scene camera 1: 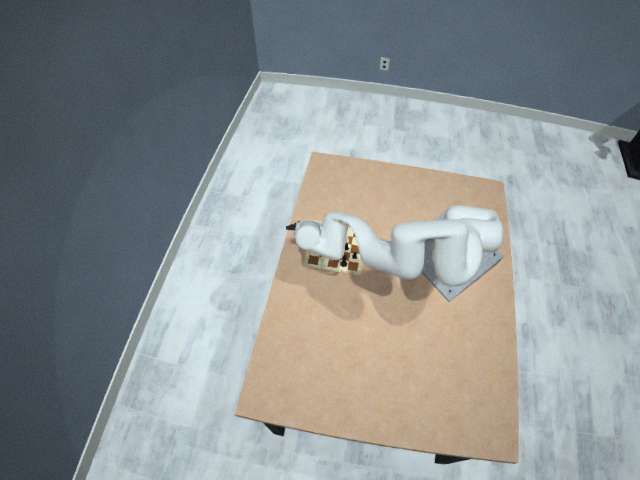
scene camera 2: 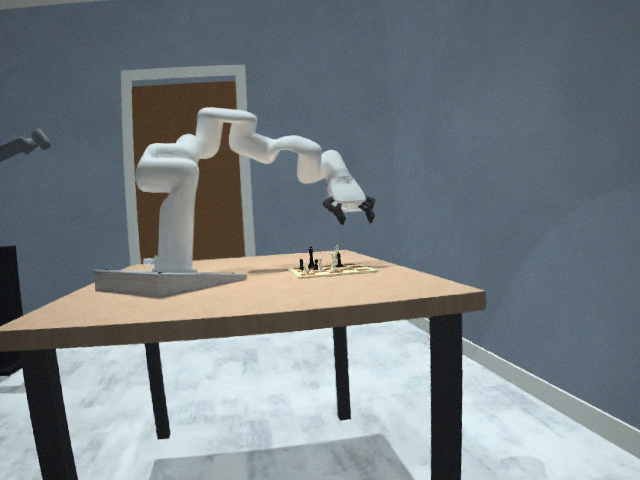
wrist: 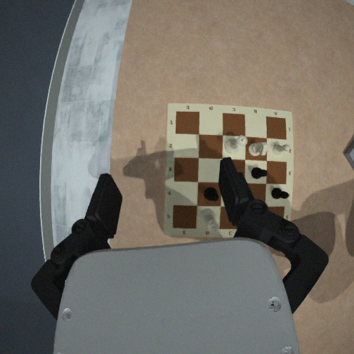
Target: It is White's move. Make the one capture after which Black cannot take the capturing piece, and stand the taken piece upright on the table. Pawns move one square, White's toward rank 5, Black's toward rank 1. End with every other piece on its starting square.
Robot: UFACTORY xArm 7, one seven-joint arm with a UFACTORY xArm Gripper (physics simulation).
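Seen in the pictures: gripper, fingertip midpoint: [scene camera 2: 358, 221]; arm's base at its link origin: [scene camera 2: 174, 272].
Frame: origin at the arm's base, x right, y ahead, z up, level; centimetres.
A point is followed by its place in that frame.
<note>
My gripper [scene camera 2: 356, 222] {x -7.4, y 52.4, z 10.7 cm} [wrist: 166, 178] is open and empty, tilted above the chessboard [scene camera 1: 323, 262] [scene camera 2: 370, 269] [wrist: 211, 123]. In the wrist view, a white piece [wrist: 233, 145] stands on C2, a white knight-like piece [wrist: 258, 149] on B2 and a white pawn [wrist: 281, 148] on A2. Black pawns stand on B3 [wrist: 258, 173] and A4 [wrist: 280, 193]. A black piece [wrist: 211, 193] is on D4, with a tall white piece [wrist: 209, 219] on D5. A tall black piece [scene camera 1: 343, 262] {x -12.8, y 38.5, z -0.5 cm} [scene camera 2: 310, 257] {x -11.9, y 38.2, z 0.6 cm} stands near the board's B5 corner area; the right finger hides that area in the wrist view.
The board lies on the tan table [scene camera 1: 382, 361] {x -45.3, y 16.4, z -3.1 cm} [scene camera 2: 248, 304] {x 37.9, y 22.5, z -3.1 cm} [wrist: 210, 55], near its far-left edge in scene camera 1. The arm covers much of the board there. The arm's grey base plate [scene camera 1: 450, 293] {x -14.5, y -2.8, z -1.3 cm} [scene camera 2: 129, 283] {x 16.3, y -7.8, z -0.3 cm} stands at the opposite side.
</note>
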